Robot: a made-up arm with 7 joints. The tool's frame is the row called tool.
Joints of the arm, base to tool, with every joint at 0 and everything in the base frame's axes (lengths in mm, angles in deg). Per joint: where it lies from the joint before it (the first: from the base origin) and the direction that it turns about. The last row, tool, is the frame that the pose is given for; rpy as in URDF.
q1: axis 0 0.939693 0.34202 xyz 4.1 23.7 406.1
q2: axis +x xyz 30 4.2 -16.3
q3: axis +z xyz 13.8 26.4 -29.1
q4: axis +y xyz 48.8 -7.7 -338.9
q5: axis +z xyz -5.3 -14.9 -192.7
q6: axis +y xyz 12.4 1 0.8
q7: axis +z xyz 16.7 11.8 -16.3
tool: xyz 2.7 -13.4 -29 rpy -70.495 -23.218 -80.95
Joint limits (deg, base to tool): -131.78..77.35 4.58..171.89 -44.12..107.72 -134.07..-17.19 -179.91..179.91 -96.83..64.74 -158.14..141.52
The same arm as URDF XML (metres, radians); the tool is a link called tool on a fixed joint. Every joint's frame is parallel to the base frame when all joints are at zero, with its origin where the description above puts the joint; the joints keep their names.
<robot name="arm">
  <joint name="tool_fixed" type="fixed">
    <parent link="link7"/>
    <child link="tool"/>
    <origin xyz="0.0027 -0.0134 -0.029" rpy="-1.2304 -0.4052 -1.4128"/>
  </joint>
  <joint name="q7" type="revolute">
    <parent link="link6"/>
    <child link="link7"/>
    <origin xyz="0.0167 0.0118 -0.0163" rpy="0 0 0"/>
    <axis xyz="0 0 1"/>
    <limit lower="-2.7601" upper="2.47"/>
  </joint>
  <joint name="q6" type="revolute">
    <parent link="link5"/>
    <child link="link6"/>
    <origin xyz="0.0124 0.001 0.0008" rpy="0 0 0"/>
    <axis xyz="0 1 0"/>
    <limit lower="-1.69" upper="1.1299"/>
  </joint>
  <joint name="q5" type="revolute">
    <parent link="link4"/>
    <child link="link5"/>
    <origin xyz="-0.0053 -0.0149 -0.1927" rpy="0 0 0"/>
    <axis xyz="0 0 1"/>
    <limit lower="-3.14" upper="3.14"/>
  </joint>
  <joint name="q4" type="revolute">
    <parent link="link3"/>
    <child link="link4"/>
    <origin xyz="0.0488 -0.0077 -0.3389" rpy="0 0 0"/>
    <axis xyz="0 1 0"/>
    <limit lower="-2.34" upper="-0.3"/>
  </joint>
  <joint name="q3" type="revolute">
    <parent link="link2"/>
    <child link="link3"/>
    <origin xyz="0.0138 0.0264 -0.0291" rpy="0 0 0"/>
    <axis xyz="0 0 1"/>
    <limit lower="-0.77" upper="1.8801"/>
  </joint>
  <joint name="q2" type="revolute">
    <parent link="link1"/>
    <child link="link2"/>
    <origin xyz="0.03 0.0042 -0.0163" rpy="0 0 0"/>
    <axis xyz="1 0 0"/>
    <limit lower="0.0799" upper="3"/>
  </joint>
  <joint name="q1" type="revolute">
    <parent link="base_link"/>
    <child link="link1"/>
    <origin xyz="0.0041 0.0237 0.4061" rpy="0 0 0"/>
    <axis xyz="0 0.9397 0.342"/>
    <limit lower="-2.3" upper="1.35"/>
  </joint>
  <link name="base_link"/>
  <link name="link1"/>
  <link name="link2"/>
  <link name="link3"/>
  <link name="link4"/>
  <link name="link5"/>
  <link name="link6"/>
  <link name="link7"/>
  <link name="tool"/>
</robot>

